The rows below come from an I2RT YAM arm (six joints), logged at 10 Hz.
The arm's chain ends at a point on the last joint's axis. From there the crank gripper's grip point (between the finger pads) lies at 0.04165 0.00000 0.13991 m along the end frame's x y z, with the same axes.
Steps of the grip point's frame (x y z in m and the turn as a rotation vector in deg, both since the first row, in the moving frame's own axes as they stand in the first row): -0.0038, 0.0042, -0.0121, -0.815, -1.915, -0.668; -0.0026, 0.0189, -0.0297, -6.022, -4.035, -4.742; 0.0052, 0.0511, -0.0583, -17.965, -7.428, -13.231; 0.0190, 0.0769, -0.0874, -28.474, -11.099, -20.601; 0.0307, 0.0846, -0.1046, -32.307, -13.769, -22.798; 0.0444, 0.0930, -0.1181, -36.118, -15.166, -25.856; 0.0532, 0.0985, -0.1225, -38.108, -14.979, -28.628; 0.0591, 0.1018, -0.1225, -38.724, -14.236, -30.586; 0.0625, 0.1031, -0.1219, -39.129, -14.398, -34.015; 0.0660, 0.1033, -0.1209, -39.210, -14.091, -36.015; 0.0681, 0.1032, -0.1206, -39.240, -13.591, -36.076
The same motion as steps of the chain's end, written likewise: 0.0009, 0.0027, -0.0134, -0.815, -1.915, -0.668; 0.0069, 0.0071, -0.0317, -6.022, -4.035, -4.742; 0.0193, 0.0149, -0.0571, -17.965, -7.428, -13.231; 0.0356, 0.0194, -0.0793, -28.474, -11.099, -20.601; 0.0507, 0.0186, -0.0931, -32.307, -13.769, -22.798; 0.0640, 0.0199, -0.1026, -36.118, -15.166, -25.856; 0.0697, 0.0231, -0.1050, -38.108, -14.979, -28.628; 0.0725, 0.0268, -0.1046, -38.724, -14.236, -30.586; 0.0744, 0.0292, -0.1043, -39.129, -14.398, -34.015; 0.0763, 0.0307, -0.1037, -39.210, -14.091, -36.015; 0.0772, 0.0310, -0.1033, -39.240, -13.591, -36.076
